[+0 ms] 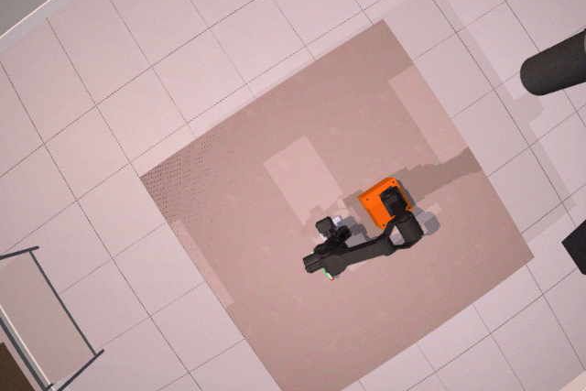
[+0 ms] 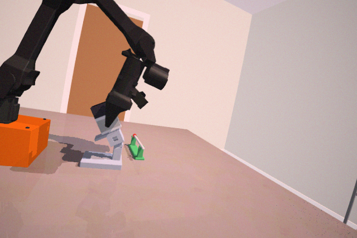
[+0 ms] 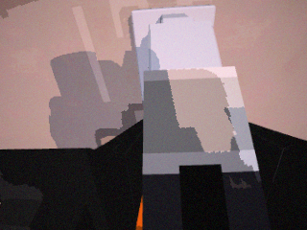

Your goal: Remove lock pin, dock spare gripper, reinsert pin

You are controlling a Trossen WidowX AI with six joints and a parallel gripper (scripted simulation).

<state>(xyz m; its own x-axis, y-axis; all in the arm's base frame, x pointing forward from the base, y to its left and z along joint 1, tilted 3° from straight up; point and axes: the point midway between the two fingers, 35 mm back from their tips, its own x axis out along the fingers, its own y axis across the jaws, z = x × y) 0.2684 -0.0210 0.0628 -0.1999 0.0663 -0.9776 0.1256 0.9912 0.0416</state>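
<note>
Right now my gripper tip is 1 cm short of the grey mount and 6 cm above it. The rest, counted from my gripper tip: green cradle: 13 cm ahead, 10 cm to the left, 9 cm below; spare gripper: 1 cm above.
</note>
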